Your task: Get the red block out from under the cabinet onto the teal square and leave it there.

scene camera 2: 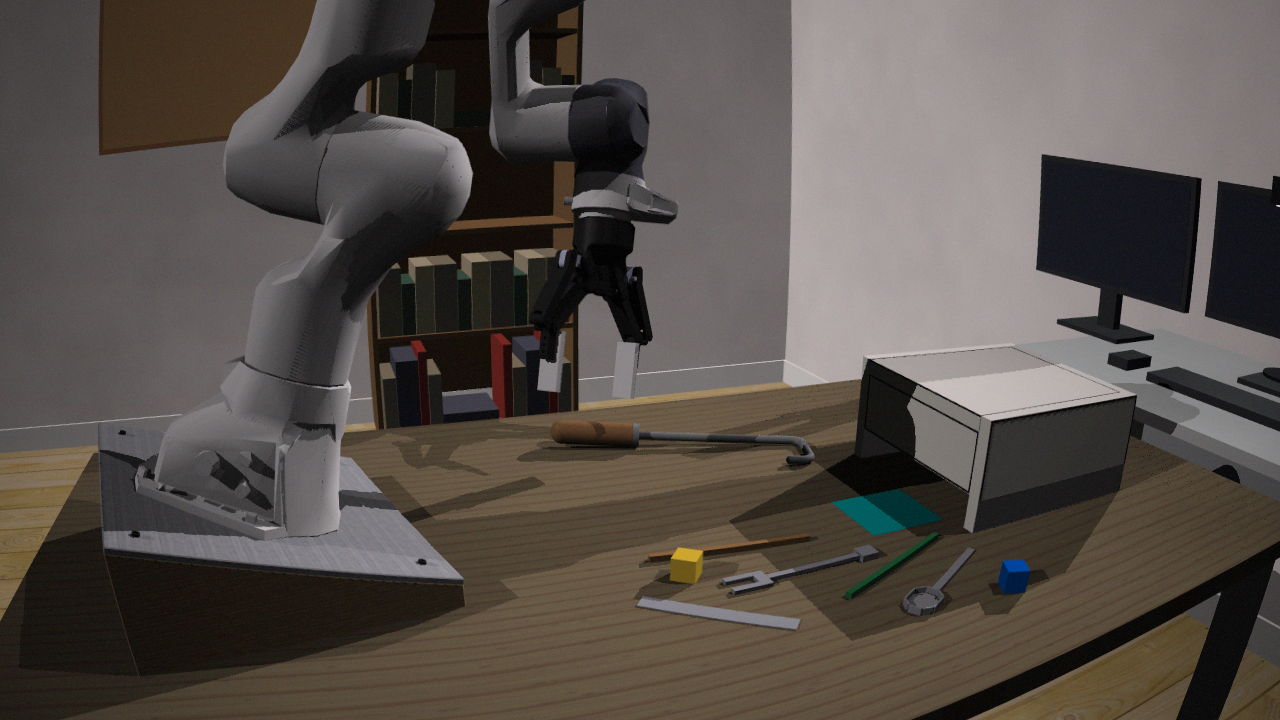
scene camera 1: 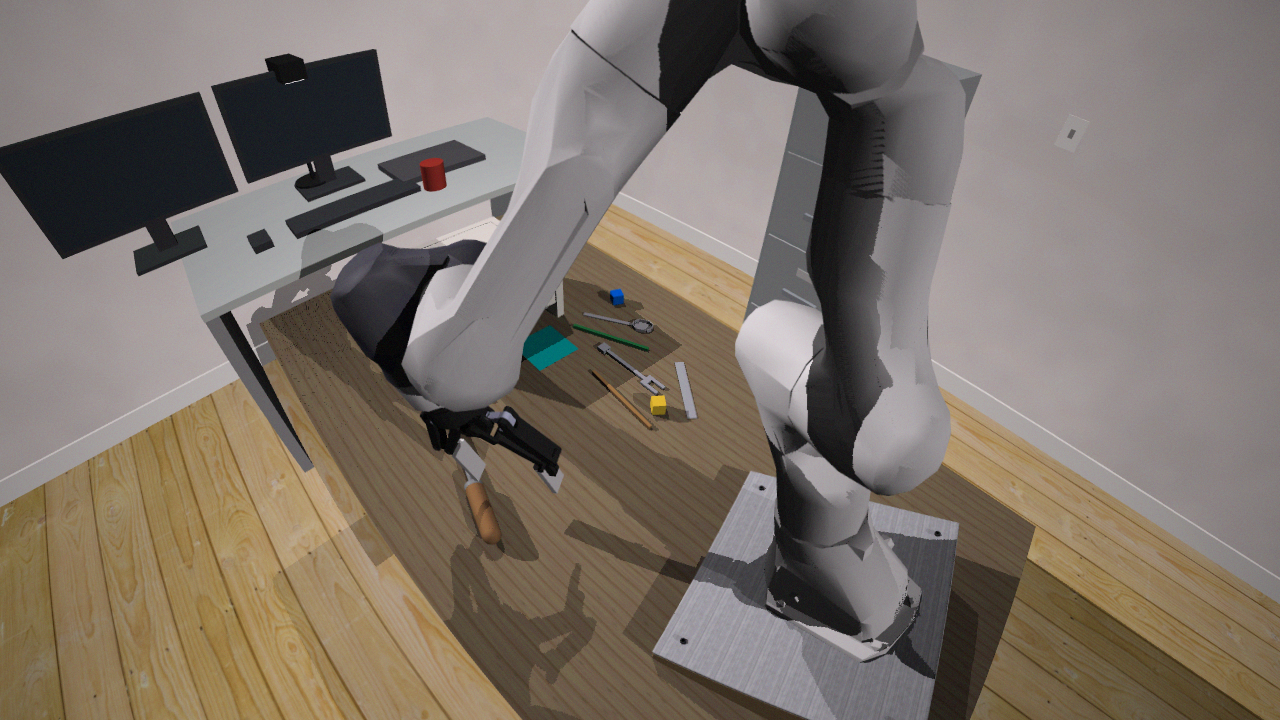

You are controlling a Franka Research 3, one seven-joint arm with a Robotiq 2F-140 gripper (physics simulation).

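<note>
My gripper (scene camera 1: 512,467) (scene camera 2: 588,368) is open and empty, fingers pointing down, above the wooden handle of the hooked tool (scene camera 1: 481,512) (scene camera 2: 595,434). In the second view the tool lies on the table, its metal rod and bent hook pointing toward the cabinet. The white cabinet (scene camera 2: 1056,443) stands on the table with a dark opening underneath; in the first view the arm hides most of it. The teal square (scene camera 1: 547,347) (scene camera 2: 886,512) lies flat in front of the opening, partly in shadow. The red block does not show in either view.
A yellow block (scene camera 1: 657,405) (scene camera 2: 686,565), a blue block (scene camera 1: 616,297) (scene camera 2: 1013,576), a green stick (scene camera 1: 610,337) (scene camera 2: 892,565), a brown stick (scene camera 1: 620,399), a fork-ended tool (scene camera 1: 631,367) (scene camera 2: 796,569), a ring-ended tool (scene camera 1: 641,325) (scene camera 2: 922,600) and a flat grey bar (scene camera 1: 685,390) (scene camera 2: 717,614) lie near the square.
</note>
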